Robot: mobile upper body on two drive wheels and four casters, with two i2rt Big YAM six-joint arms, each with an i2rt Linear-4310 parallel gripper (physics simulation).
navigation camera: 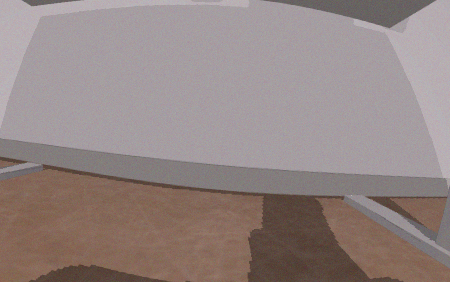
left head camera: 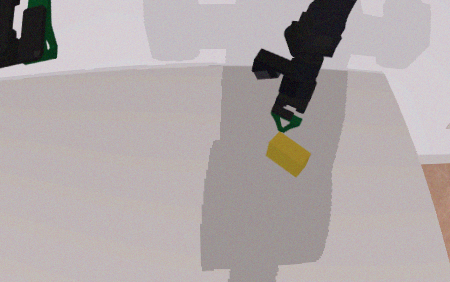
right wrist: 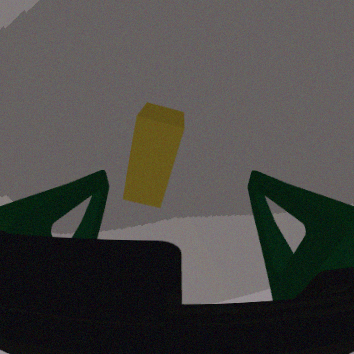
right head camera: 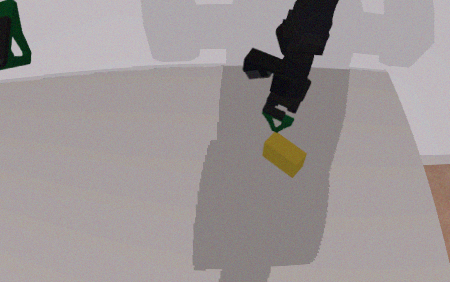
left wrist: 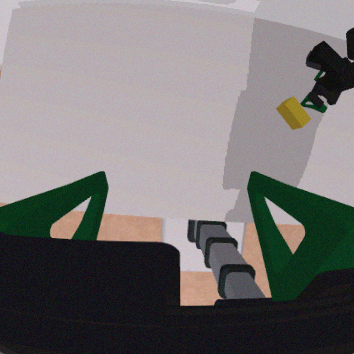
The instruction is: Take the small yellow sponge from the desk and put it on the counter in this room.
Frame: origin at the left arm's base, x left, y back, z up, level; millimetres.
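Where they show: left gripper, fingertip midpoint: (left head camera: 17, 60) (left wrist: 177, 178); right gripper, fingertip midpoint: (left head camera: 287, 116) (right wrist: 177, 177) (right head camera: 282, 116) (left wrist: 308, 92).
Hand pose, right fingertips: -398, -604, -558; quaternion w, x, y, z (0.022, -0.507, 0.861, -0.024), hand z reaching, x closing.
After its pixels a point has its place, as x, y, z.
The small yellow sponge (left head camera: 288, 154) {-403, -544, -628} (right head camera: 284, 154) {-405, -544, -628} (left wrist: 293, 114) {-394, -549, -628} (right wrist: 154, 155) {-401, -574, -628} rests on the pale desk (left head camera: 125, 150) {12, -609, -690} (right head camera: 100, 150) {83, -610, -690} (left wrist: 125, 100) {170, -562, -690} (navigation camera: 225, 100) {-222, -968, -1091}, in shadow. My right gripper (left head camera: 286, 122) {-398, -604, -558} (right head camera: 278, 122) {-398, -604, -558} (left wrist: 308, 92) {-398, -604, -558} (right wrist: 177, 177) {-398, -604, -558} is open, with its fingertips close to the sponge's upper end in the head views. In the right wrist view the sponge shows left of the middle between the fingertips and partly beyond them; contact cannot be told. My left gripper (left head camera: 49, 47) (right head camera: 20, 50) (left wrist: 177, 178) {0, -355, -130} is open and empty, far from the sponge. I cannot identify the counter in these views.
A pale surface (left head camera: 190, 30) {-165, -970, -576} with shadows lies past the desk's upper edge. Brown floor (left head camera: 441, 200) {-1533, -670, -1409} (navigation camera: 150, 225) {-81, -673, -1410} shows past the desk's edges. A grey slanted bar (navigation camera: 395, 220) shows below the desk at the right. A grey segmented part (left wrist: 225, 260) {-197, -50, -609} shows in the left wrist view.
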